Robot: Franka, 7 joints.
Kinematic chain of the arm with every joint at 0, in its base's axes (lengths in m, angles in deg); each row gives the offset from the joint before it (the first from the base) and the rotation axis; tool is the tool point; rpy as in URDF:
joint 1: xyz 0 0 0.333 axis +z
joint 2: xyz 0 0 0 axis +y
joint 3: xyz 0 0 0.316 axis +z
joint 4: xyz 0.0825 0 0 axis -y
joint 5: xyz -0.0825 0 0.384 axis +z
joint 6: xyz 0 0 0 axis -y
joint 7: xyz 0.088 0 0 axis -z
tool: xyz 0 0 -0.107 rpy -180 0 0
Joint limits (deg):
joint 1: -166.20..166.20
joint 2: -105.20..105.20
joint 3: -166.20..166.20
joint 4: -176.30..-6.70
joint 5: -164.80..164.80
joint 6: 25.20..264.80
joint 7: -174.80..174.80
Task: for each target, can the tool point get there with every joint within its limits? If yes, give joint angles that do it. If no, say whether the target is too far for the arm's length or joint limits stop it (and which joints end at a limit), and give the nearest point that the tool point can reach.
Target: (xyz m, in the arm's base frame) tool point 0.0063 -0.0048 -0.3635
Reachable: no: joint limits stop it (at a limit: joint 2) | nearest point 0.0317 -0.0241 -0.3017 | short by 0.070 m
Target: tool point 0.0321 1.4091 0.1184
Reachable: no: too far | nearest point 0.0193 0.8479 0.2039 | short by 0.568 m
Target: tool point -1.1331 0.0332 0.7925
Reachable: no: too far | nearest point -0.7947 0.0233 0.6553 | short by 0.365 m
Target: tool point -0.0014 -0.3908 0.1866
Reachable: yes | joints -26.37 16.98 -64.82 -148.13 -119.89 159.32 137.88
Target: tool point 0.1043 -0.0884 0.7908
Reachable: yes | joints 25.55 -87.70 -15.02 -141.05 42.12 141.42 42.58
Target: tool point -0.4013 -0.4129 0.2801
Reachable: yes | joints 102.59 -28.99 121.93 -122.25 -102.92 141.10 78.35
